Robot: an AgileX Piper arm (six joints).
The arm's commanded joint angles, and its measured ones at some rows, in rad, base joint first. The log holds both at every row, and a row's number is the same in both.
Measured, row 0:
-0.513 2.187 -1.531 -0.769 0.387 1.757
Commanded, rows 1 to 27:
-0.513 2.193 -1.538 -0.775 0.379 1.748
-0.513 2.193 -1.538 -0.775 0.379 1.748
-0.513 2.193 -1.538 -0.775 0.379 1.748
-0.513 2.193 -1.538 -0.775 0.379 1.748
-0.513 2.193 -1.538 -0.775 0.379 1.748
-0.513 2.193 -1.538 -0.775 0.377 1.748
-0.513 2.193 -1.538 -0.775 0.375 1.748
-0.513 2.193 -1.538 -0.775 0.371 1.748
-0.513 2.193 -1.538 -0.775 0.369 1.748
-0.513 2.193 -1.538 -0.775 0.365 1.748
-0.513 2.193 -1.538 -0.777 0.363 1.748
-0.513 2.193 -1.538 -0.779 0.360 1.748
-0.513 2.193 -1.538 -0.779 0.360 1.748
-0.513 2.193 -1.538 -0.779 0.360 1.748
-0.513 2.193 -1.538 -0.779 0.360 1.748
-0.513 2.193 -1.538 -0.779 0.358 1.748
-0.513 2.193 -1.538 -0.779 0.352 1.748
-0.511 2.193 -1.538 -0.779 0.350 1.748
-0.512 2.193 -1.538 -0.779 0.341 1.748
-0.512 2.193 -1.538 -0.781 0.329 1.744
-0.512 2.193 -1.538 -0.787 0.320 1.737
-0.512 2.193 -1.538 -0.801 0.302 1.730
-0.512 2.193 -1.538 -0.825 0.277 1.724
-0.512 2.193 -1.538 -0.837 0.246 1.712
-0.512 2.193 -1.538 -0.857 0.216 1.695
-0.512 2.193 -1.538 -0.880 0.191 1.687
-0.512 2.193 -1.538 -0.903 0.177 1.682
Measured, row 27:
-0.513 2.187 -1.531 -0.817 0.272 1.725
